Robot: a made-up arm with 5 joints.
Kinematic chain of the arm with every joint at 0, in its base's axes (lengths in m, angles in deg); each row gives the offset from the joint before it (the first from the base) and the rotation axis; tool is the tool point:
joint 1: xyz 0 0 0.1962 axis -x
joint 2: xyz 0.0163 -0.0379 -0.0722 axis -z
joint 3: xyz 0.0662 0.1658 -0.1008 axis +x
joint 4: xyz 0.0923 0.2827 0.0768 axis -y
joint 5: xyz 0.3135 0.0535 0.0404 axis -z
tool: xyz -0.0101 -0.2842 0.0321
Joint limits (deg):
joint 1: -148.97..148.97
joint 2: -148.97..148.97
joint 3: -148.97..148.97
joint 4: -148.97..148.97
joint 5: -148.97..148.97
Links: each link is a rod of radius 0.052 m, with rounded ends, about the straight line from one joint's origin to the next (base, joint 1, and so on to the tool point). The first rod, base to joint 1, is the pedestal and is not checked.
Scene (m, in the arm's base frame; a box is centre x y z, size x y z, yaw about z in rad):
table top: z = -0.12
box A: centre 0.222 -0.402 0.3 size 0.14 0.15 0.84 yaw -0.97
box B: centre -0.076 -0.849 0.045 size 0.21 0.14 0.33 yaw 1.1
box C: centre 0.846 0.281 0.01 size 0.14 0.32 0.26 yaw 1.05
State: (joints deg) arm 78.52 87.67 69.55 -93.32 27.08
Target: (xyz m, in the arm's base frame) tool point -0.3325 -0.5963 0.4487
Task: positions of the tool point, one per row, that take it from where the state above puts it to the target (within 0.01 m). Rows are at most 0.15 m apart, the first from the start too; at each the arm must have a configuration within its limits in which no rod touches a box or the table.
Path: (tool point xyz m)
1: 0.2424 -0.2065 0.4792
2: 0.1371 -0.2514 0.5096
3: 0.0155 -0.2938 0.4935
4: -0.0896 -0.3463 0.4628
5: -0.2086 -0.3646 0.4003
6: -0.2382 -0.4188 0.4223
7: -0.2704 -0.4752 0.4393
8: -0.3025 -0.5342 0.4492
9: -0.3325 -0.5963 0.4487

